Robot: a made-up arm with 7 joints. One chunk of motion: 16 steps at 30 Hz.
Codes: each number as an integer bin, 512 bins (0 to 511) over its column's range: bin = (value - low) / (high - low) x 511, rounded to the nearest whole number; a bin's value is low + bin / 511 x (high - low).
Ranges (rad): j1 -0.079..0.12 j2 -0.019..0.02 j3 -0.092..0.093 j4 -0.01..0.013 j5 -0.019..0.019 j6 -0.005..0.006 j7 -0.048..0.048
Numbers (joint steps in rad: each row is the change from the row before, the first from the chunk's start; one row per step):
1: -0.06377 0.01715 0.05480 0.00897 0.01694 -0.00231 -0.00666
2: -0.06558 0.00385 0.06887 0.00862 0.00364 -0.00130 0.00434
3: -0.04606 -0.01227 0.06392 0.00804 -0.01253 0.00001 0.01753
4: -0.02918 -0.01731 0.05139 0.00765 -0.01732 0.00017 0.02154
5: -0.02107 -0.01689 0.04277 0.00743 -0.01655 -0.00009 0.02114
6: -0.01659 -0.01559 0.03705 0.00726 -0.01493 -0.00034 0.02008
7: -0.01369 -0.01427 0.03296 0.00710 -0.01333 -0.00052 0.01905
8: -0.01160 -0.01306 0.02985 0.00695 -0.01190 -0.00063 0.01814
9: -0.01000 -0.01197 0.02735 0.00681 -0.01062 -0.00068 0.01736
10: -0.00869 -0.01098 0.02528 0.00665 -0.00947 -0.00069 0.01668
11: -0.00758 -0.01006 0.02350 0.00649 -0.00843 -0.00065 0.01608
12: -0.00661 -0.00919 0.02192 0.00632 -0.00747 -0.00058 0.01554
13: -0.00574 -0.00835 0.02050 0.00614 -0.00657 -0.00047 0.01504
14: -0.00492 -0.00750 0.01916 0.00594 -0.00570 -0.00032 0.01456
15: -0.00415 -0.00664 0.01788 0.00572 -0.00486 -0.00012 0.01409
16: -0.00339 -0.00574 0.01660 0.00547 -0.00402 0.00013 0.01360
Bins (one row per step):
1: 39 474 405 421 483 125 220
2: 34 299 444 414 304 172 279
3: 85 88 431 401 87 233 349
4: 128 22 396 392 23 240 370
5: 149 28 372 387 33 228 368
6: 160 45 356 383 55 216 362
7: 168 62 345 380 76 208 357
8: 173 78 337 377 95 203 352
9: 177 92 330 373 113 201 348
10: 181 105 324 370 128 200 344
11: 183 117 319 366 142 202 341
12: 186 129 315 363 155 205 338
13: 188 140 311 359 167 210 336
14: 190 151 307 354 179 217 333
15: 192 162 304 349 190 227 330
16: 194 174 300 344 201 238 328

